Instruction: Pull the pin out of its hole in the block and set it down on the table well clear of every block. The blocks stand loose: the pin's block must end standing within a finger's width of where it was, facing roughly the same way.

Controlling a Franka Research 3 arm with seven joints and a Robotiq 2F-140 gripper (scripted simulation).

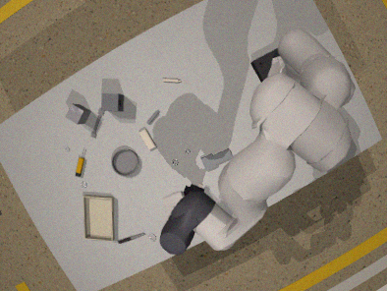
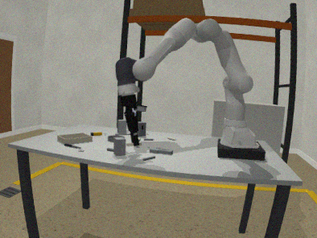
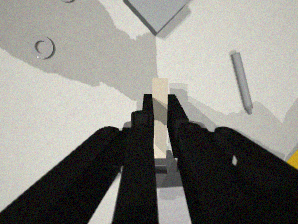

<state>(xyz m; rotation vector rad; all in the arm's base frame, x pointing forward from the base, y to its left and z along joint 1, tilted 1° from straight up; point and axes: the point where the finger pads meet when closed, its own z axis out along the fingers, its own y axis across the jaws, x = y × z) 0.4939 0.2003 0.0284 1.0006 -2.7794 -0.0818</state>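
Now: hand 3 cm above the cream pin. From my hand the other things lie so: short grey pin 11 cm ahead, 1 cm to the left, 7 cm below; then grey block 5 cm ahead, 5 cm to the left, 3 cm below; then grey rod 9 cm behind, 8 cm to the left, 7 cm below.
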